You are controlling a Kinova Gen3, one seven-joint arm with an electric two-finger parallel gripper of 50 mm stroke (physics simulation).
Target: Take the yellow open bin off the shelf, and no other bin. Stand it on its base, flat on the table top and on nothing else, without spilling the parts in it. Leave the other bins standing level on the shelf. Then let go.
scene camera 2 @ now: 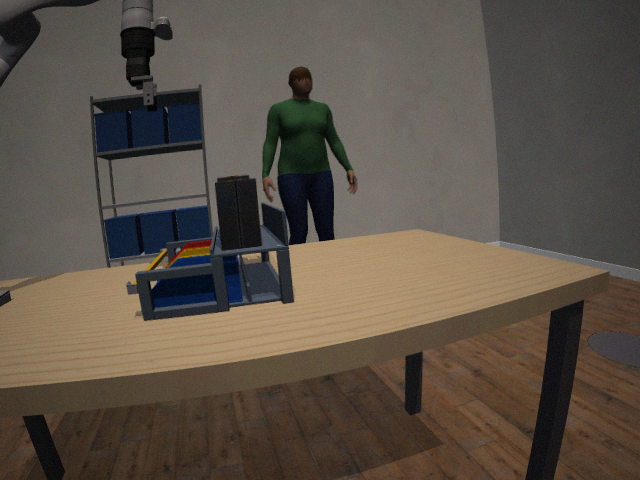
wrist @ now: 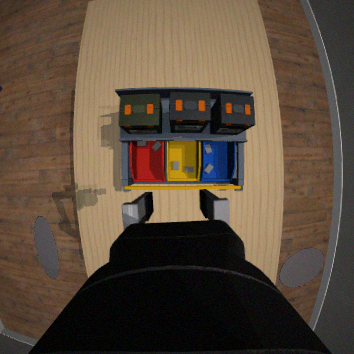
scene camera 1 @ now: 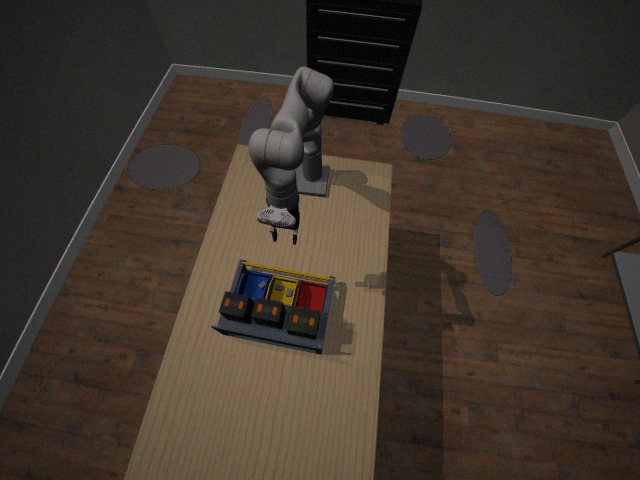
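Pixels of known places: gripper, fingertip midpoint: [scene camera 2: 150,108] [wrist: 175,200] [scene camera 1: 285,239]; arm's base, link origin: [scene camera 1: 312,174].
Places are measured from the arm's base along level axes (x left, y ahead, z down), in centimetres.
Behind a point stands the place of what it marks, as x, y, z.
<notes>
The yellow open bin [scene camera 1: 282,296] {1.3, 61.0, 1.5} [wrist: 183,155] {1.0, 62.6, 1.5} stands on the shelf [scene camera 1: 268,333] {1.4, 77.3, -7.8} [scene camera 2: 221,284] {-17.4, 68.1, -2.6} [wrist: 125,167] {18.9, 57.9, -6.1}, between the red bin [scene camera 1: 311,296] {12.6, 58.5, 1.4} [wrist: 147,165] {13.4, 58.8, 1.5} and the blue bin [scene camera 1: 254,285] {-10.9, 59.1, 1.4} [wrist: 219,159] {-11.7, 61.6, 1.5}. Small grey parts lie in the yellow bin. In scene camera 2 a strip of yellow bin [scene camera 2: 193,252] {6.2, 61.0, -4.9} shows behind the blue bin [scene camera 2: 186,293] {-14.7, 61.4, -1.0}. A yellow bar [scene camera 1: 289,271] {2.2, 52.1, -4.1} [scene camera 2: 157,259] {6.4, 52.1, -4.1} [wrist: 182,187] {1.3, 52.1, -4.1} runs along the shelf's front. My gripper [scene camera 1: 284,237] {3.9, 54.6, -38.3} [scene camera 2: 149,106] {3.9, 54.6, -38.3} [wrist: 175,200] {3.9, 54.6, -38.3} is open and empty, high above the table and in front of the shelf.
Three dark cases with orange latches, a green one [scene camera 1: 302,322] {12.8, 72.7, -17.5} [wrist: 140,111] {12.5, 71.3, -17.5} and two black ones [scene camera 1: 267,312] {1.5, 72.7, -21.0} [scene camera 1: 236,305] {-9.1, 72.6, -20.0} [wrist: 190,108] {1.0, 71.0, -20.9} [wrist: 234,113] {-9.2, 71.0, -19.8}, stand on the shelf's upper level behind the bins. The shelf stands on the wooden table [scene camera 1: 268,413] {7.2, 102.3, 2.3} [scene camera 2: 361,289] {-15.0, 93.5, 2.4} [wrist: 175,45] {5.1, 106.5, 2.4}. A person [scene camera 2: 305,139] stands beyond the table.
</notes>
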